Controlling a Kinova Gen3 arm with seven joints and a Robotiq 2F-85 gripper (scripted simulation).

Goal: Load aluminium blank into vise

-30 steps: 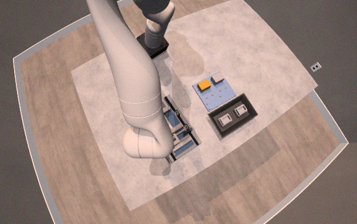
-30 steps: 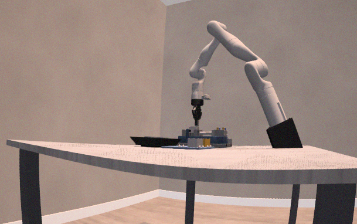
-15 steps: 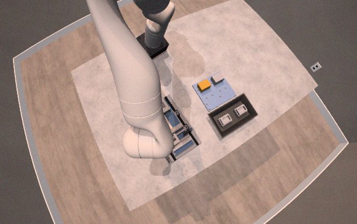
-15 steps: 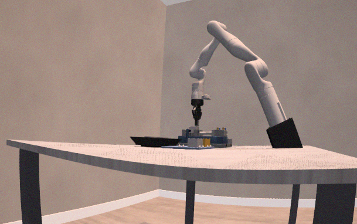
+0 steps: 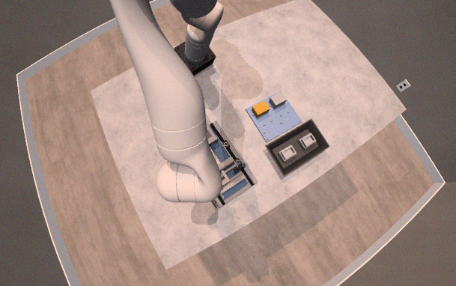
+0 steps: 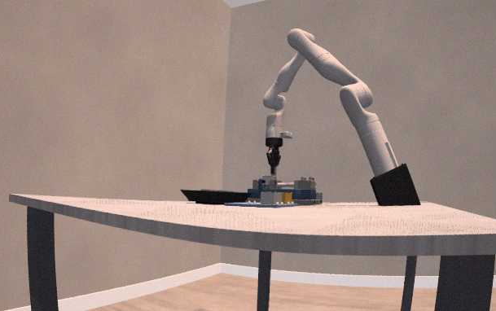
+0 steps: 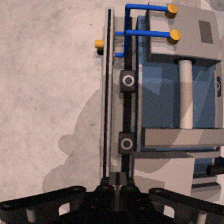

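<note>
The aluminium blank is 4 cm to the left of my hand, 4 cm below it and 1 cm behind it. From my hand the other things lie so: blue vise base: 10 cm below, 8 cm behind, 7 cm to the left; brass blank: 32 cm to the left, 20 cm behind, 11 cm below.
</note>
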